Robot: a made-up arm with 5 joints. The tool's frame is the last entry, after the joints. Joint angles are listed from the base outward.
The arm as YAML. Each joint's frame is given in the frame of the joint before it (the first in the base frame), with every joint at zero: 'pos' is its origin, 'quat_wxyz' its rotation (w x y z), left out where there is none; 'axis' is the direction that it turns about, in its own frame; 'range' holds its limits. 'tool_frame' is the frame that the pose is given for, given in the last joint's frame.
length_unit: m
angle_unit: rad
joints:
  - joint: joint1
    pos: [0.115, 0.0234, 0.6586]
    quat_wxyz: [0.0, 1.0, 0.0, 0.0]
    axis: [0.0, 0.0, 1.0]
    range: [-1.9, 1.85]
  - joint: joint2
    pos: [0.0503, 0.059, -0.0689]
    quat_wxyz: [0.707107, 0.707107, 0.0, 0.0]
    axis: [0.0, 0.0, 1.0]
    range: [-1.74, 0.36]
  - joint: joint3
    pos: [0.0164, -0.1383, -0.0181]
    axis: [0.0, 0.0, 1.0]
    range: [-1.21, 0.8]
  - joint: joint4
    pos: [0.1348, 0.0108, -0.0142]
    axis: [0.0, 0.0, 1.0]
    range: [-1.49, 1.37]
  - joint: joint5
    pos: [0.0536, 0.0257, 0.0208]
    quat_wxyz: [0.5, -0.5, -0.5, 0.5]
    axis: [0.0, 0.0, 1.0]
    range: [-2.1, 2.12]
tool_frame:
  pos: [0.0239, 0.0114, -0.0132]
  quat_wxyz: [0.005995, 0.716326, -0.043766, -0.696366]
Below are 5 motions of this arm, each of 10 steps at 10 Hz.
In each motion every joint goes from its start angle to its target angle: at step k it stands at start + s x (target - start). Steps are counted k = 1, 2, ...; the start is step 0. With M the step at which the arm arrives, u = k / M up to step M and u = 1 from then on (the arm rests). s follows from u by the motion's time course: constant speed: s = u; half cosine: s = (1 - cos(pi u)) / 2; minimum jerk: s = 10 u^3 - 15 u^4 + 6 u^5.
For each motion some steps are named. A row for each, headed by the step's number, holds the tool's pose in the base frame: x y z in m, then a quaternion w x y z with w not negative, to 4 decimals.
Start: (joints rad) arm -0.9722 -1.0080 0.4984 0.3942 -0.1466
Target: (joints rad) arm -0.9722 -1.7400 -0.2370 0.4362 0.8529
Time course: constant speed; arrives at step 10
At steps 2, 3, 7, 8, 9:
2: 0.2471 0.0694 0.8689 0.8526 0.0799 -0.1659 0.4891
3: 0.2389 0.0534 0.8866 0.8450 0.0670 -0.2491 0.4684
7: 0.1881 -0.0340 0.9274 0.7868 0.0303 -0.5403 0.2969
8: 0.1723 -0.0595 0.9277 0.7660 0.0266 -0.5977 0.2351
9: 0.1560 -0.0854 0.9234 0.7432 0.0255 -0.6473 0.1673

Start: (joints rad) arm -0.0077 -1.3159 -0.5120 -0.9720 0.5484
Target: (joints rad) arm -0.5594 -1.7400 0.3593 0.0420 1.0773
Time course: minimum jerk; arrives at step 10
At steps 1, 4, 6, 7, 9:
1: -0.0355 -0.0712 0.9717 0.1949 -0.0671 -0.9495 -0.2366
4: 0.0241 -0.0898 0.9688 0.4185 -0.0741 -0.8697 -0.2510
6: 0.0992 -0.0869 0.9455 0.6346 -0.1394 -0.7356 -0.1918
7: 0.1288 -0.0781 0.9296 0.7018 -0.1840 -0.6730 -0.1439
9: 0.1557 -0.0655 0.9106 0.7513 -0.2368 -0.6102 -0.0844

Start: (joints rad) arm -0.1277 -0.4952 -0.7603 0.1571 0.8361
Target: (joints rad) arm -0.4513 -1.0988 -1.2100 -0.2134 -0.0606
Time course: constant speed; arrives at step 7
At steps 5, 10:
5: 0.0590 -0.0898 1.0318 0.5045 0.0903 -0.8575 0.0455
10: -0.0059 -0.1246 0.9917 0.2939 0.1956 -0.9259 0.1343

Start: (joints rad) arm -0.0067 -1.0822 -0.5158 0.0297 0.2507
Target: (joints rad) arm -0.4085 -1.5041 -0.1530 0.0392 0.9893
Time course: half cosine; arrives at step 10
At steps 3, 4, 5, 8, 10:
3: 0.1008 -0.0686 0.9989 0.7118 -0.1141 -0.6896 -0.0692
4: 0.0987 -0.0720 0.9920 0.7077 -0.1293 -0.6891 -0.0870
5: 0.0971 -0.0761 0.9840 0.7030 -0.1457 -0.6879 -0.1070
8: 0.0965 -0.0872 0.9619 0.6895 -0.1860 -0.6812 -0.1608
10: 0.0971 -0.0897 0.9564 0.6862 -0.1950 -0.6789 -0.1738

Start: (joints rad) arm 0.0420 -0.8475 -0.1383 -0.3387 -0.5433
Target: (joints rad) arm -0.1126 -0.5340 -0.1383 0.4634 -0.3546
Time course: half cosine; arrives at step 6
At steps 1, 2, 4, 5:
1: 0.2286 -0.0485 0.9849 0.7817 0.2025 -0.5595 0.1865
2: 0.2508 -0.0462 0.9695 0.8361 0.2154 -0.4762 0.1665
4: 0.2934 -0.0352 0.9194 0.9423 0.2181 -0.2206 0.1256
5: 0.3021 -0.0303 0.9002 0.9638 0.2077 -0.1203 0.1157

